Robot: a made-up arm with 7 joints. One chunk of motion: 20 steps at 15 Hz.
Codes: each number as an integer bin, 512 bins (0 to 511) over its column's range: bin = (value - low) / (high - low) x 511, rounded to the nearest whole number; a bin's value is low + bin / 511 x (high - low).
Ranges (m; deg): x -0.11..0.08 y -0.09..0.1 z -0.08..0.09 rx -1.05..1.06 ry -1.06..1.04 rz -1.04..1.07
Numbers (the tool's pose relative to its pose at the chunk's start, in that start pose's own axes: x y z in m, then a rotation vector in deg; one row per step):
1: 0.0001 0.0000 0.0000 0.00 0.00 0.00
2: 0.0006 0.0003 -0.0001 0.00 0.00 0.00
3: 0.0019 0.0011 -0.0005 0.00 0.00 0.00
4: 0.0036 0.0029 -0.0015 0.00 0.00 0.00
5: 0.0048 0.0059 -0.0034 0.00 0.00 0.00
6: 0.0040 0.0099 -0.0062 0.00 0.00 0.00
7: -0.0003 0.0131 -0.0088 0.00 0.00 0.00
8: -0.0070 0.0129 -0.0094 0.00 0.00 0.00
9: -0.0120 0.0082 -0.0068 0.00 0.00 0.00
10: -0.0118 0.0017 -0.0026 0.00 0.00 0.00
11: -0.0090 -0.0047 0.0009 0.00 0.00 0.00
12: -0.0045 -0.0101 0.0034 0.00 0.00 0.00
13: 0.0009 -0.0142 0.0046 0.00 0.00 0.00
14: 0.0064 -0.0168 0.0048 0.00 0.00 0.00
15: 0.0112 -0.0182 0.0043 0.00 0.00 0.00
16: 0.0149 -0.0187 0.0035 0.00 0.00 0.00
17: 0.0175 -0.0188 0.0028 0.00 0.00 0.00
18: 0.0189 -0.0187 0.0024 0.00 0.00 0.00
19: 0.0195 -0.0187 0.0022 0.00 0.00 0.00
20: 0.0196 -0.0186 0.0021 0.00 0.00 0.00
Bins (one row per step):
1: 296 242 240 254 258 252
2: 297 243 240 254 258 252
3: 301 245 239 254 258 252
4: 306 250 236 254 258 252
5: 309 258 230 254 258 252
6: 307 269 222 254 258 252
7: 295 277 214 254 258 252
8: 277 277 212 254 258 252
9: 264 264 220 254 258 252
10: 264 247 233 254 258 252
11: 272 229 243 254 258 252
12: 284 215 251 254 258 252
13: 298 204 254 254 258 252
14: 313 197 255 254 258 252
15: 326 193 253 254 258 252
16: 336 192 251 254 258 252
17: 343 191 249 254 258 252
18: 347 192 248 254 258 252
19: 348 192 247 254 258 252
20: 349 192 247 254 258 252

